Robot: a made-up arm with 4 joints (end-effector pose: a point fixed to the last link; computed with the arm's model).
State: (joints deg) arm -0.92 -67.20 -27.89 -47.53
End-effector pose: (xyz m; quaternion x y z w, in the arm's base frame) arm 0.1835 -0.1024 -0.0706 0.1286 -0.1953 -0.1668 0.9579
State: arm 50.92 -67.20 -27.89 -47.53
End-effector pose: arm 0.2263 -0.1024 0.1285 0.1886 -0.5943 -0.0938 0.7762
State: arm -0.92 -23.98 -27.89 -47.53
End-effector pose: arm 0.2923 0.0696 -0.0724 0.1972 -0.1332 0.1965 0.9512
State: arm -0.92 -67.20 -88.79 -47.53
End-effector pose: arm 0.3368 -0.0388 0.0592 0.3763 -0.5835 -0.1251 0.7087
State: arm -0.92 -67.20 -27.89 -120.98
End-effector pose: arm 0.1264 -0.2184 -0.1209 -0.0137 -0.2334 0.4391 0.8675
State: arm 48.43 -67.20 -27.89 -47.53
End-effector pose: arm 0.2285 -0.1024 0.1186 0.1865 -0.5773 -0.0979 0.7889
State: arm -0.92 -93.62 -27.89 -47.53
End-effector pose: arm 0.0671 -0.1515 -0.0687 0.0771 -0.2201 -0.3805 0.8949
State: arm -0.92 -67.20 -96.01 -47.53
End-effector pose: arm 0.3443 -0.0359 0.0841 0.3999 -0.6206 -0.1175 0.6642
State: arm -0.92 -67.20 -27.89 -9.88
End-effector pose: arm 0.2509 -0.0990 -0.0383 0.1848 -0.1433 -0.4670 0.8528
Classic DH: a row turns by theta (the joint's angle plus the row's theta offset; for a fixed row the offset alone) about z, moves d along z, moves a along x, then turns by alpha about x. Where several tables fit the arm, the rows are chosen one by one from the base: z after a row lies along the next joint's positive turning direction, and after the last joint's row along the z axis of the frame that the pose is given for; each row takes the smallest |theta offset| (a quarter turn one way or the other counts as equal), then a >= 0, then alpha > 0; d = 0 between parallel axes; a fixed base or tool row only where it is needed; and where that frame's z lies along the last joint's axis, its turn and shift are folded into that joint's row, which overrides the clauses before.
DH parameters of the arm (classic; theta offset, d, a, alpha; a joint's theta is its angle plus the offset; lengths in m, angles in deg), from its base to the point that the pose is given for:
base (fixed): 0 0.073 0 90
joint 1: 0 -0.121 0.023 -90
joint 2: 90 0.065 0.033 -90
joint 3: 0 -0.385 -0.067 -90
joint 4: -43.6 0 0.116 180
tool (fixed): -133.6 -0.196 0 0

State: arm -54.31 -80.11 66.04 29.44
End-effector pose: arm -0.0698 -0.2522 0.0739 -0.7508 0.4282 -0.3847 0.3239
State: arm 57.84 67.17 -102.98 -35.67
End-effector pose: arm -0.1015 0.4617 0.0333 0.4238 -0.0019 0.7903 0.4426
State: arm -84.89 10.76 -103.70 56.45
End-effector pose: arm 0.1900 0.4065 -0.2985 0.3215 0.7054 -0.6190 0.1263
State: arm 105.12 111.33 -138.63 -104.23
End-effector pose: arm -0.0051 0.3179 -0.3028 -0.3006 -0.1209 -0.9459 0.0196
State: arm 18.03 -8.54 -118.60 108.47
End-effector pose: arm 0.4685 0.2594 0.3761 0.6145 0.6084 -0.3433 0.3666
